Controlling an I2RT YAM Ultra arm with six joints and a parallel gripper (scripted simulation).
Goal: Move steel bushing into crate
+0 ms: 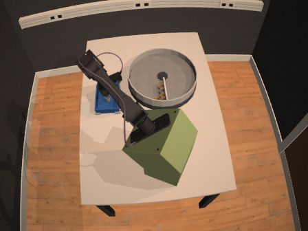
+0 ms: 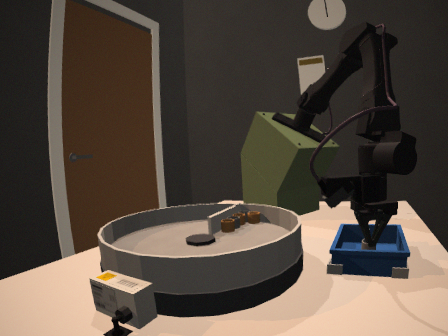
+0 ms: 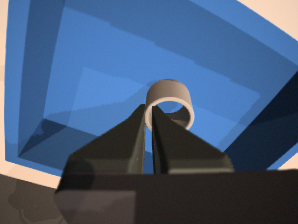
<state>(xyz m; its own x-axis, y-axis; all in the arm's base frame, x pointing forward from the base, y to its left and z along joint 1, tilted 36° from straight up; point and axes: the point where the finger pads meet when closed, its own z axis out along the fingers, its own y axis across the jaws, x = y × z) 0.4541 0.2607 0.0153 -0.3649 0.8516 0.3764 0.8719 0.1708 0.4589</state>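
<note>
Right now my hand is 20 mm above the blue crate and 10 mm past it. Also, from my hand: grey round turntable 350 mm to the right, 100 mm ahead, 10 mm above.
</note>
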